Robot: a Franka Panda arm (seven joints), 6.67 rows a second.
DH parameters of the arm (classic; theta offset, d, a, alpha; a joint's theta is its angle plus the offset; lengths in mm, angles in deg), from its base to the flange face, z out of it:
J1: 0 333 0 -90
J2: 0 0 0 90
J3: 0 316 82.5 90
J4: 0 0 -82.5 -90
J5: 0 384 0 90
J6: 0 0 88 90
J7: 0 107 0 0
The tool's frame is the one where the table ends.
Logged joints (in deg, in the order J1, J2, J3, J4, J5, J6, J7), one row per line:
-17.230, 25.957, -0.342, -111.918, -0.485, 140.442, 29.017
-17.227, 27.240, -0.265, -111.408, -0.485, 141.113, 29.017
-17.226, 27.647, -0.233, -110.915, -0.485, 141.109, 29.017
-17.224, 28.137, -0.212, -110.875, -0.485, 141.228, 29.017
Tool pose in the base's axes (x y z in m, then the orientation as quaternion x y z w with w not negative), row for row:
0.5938, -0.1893, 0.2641, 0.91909, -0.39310, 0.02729, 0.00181
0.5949, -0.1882, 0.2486, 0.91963, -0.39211, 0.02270, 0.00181
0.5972, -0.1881, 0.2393, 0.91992, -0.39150, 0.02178, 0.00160
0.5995, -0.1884, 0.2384, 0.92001, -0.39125, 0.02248, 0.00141
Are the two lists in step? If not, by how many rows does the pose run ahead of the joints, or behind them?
The pose runs 1 row behind the joints: the pose in row i belongs to the joints in row i - 1.
